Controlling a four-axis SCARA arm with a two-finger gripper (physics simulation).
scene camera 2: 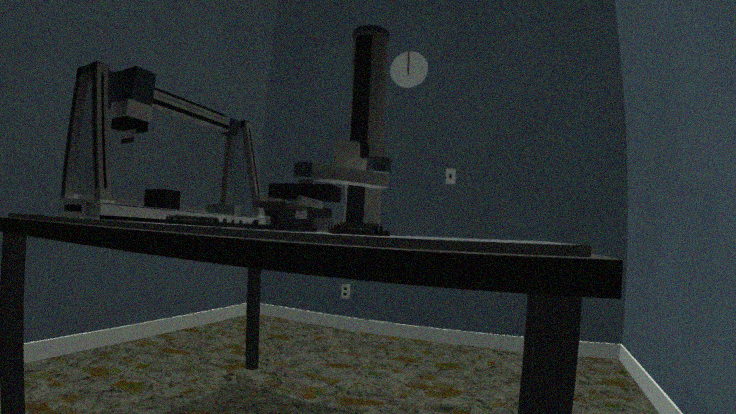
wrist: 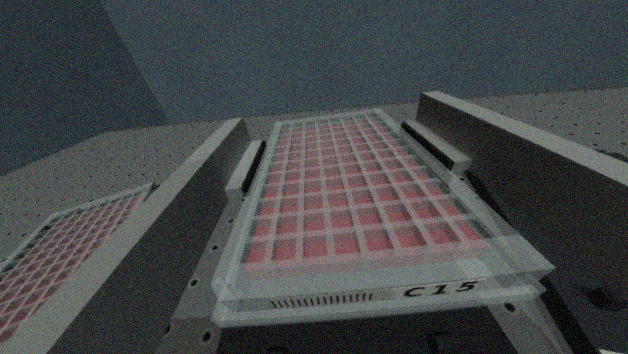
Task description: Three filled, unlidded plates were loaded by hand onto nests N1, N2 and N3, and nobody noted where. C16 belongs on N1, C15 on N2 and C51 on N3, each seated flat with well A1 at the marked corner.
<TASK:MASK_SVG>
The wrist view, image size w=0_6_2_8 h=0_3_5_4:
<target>my gripper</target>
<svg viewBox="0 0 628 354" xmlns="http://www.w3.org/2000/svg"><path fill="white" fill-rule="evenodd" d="M266 142L263 140L251 141L243 117L227 120L52 294L0 348L0 354L155 354L228 200L246 196L265 150ZM421 93L416 120L404 121L401 127L451 172L468 170L628 302L628 163L439 91Z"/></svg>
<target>plate C15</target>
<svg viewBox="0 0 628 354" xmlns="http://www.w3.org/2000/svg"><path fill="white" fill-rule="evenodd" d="M556 267L381 108L275 122L210 285L218 300L210 322L219 328L270 326L397 316L534 301L548 292L539 281L556 269Z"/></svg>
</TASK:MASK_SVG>
